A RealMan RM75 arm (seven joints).
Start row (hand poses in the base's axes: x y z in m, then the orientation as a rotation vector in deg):
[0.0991 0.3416 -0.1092 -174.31 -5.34 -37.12]
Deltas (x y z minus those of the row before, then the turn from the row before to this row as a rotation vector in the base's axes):
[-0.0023 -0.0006 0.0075 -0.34 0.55 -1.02]
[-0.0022 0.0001 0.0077 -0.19 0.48 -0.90]
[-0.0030 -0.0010 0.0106 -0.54 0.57 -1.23]
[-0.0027 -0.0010 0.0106 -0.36 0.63 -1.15]
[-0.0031 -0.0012 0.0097 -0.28 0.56 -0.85]
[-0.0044 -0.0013 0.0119 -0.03 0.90 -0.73]
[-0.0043 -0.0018 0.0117 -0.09 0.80 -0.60]
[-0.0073 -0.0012 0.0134 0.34 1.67 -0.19]
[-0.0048 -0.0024 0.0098 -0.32 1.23 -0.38]
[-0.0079 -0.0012 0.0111 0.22 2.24 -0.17]
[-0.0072 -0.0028 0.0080 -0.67 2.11 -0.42]
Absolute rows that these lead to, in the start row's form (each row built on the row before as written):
[0.0968 0.3410 -0.1017 -175.04 -3.90 -36.39]
[0.0946 0.3411 -0.0940 -175.57 -2.58 -35.73]
[0.0916 0.3401 -0.0834 -176.51 -0.86 -35.00]
[0.0889 0.3391 -0.0728 176.24 -0.80 33.94]
[0.0858 0.3379 -0.0631 175.96 -2.02 32.99]
[0.0814 0.3366 -0.0512 176.03 -3.12 31.57]
[0.0771 0.3348 -0.0395 176.02 -4.00 30.30]
[0.0698 0.3336 -0.0261 176.70 -4.36 27.76]
[0.0650 0.3312 -0.0163 176.57 -4.84 25.81]
[0.0571 0.3300 -0.0052 177.17 -5.11 22.36]
[0.0499 0.3272 0.0028 176.76 -5.57 19.03]

